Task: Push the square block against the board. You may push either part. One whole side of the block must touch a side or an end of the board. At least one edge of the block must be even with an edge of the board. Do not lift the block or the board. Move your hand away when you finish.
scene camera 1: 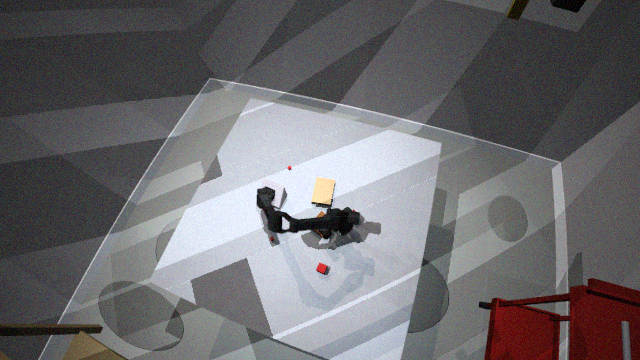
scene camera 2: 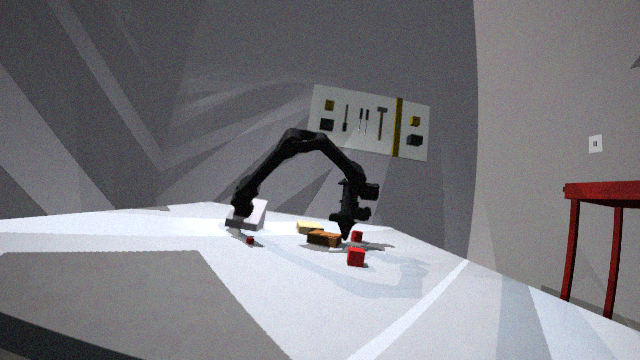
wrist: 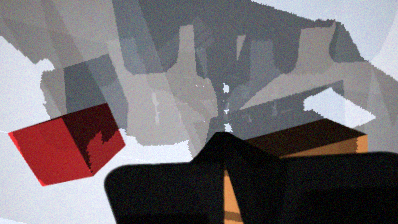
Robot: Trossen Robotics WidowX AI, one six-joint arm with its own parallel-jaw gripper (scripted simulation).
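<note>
What I see here is my gripper [scene camera 2: 344, 240], and the wrist view shows me that same gripper [wrist: 221, 137].
</note>
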